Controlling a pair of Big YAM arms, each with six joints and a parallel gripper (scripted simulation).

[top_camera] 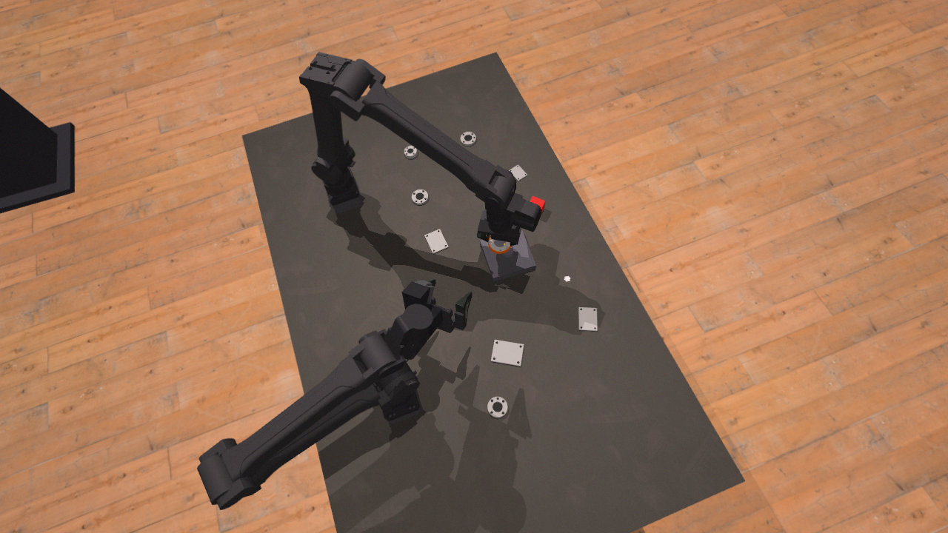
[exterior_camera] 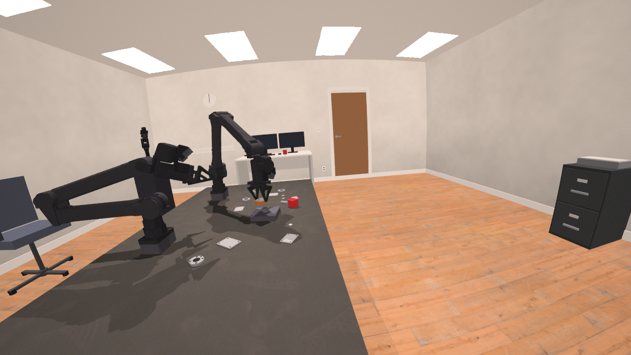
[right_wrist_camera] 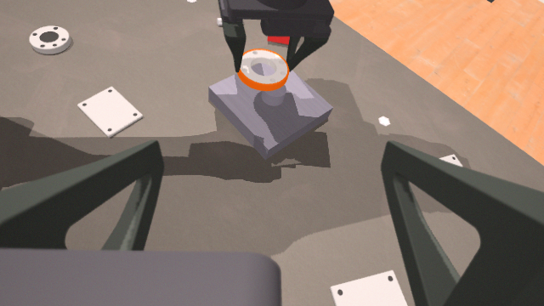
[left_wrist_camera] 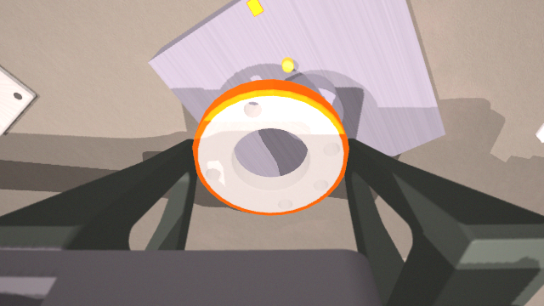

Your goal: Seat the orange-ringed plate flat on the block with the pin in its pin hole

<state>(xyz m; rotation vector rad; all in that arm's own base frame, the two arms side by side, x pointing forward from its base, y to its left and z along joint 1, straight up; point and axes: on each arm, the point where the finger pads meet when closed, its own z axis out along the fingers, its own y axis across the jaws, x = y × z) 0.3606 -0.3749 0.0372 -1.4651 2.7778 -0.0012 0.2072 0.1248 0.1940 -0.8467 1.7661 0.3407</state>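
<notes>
My left hand is 20 mm short of the grey block, 20 mm to the right of it and 60 mm above it. From my left hand the other things lie so: red cube (150 mm ahead, 100 mm to the left, 60 mm below); orange-ringed plate (10 mm below); small rod (90 mm ahead, 170 mm to the left, 80 mm below).
</notes>
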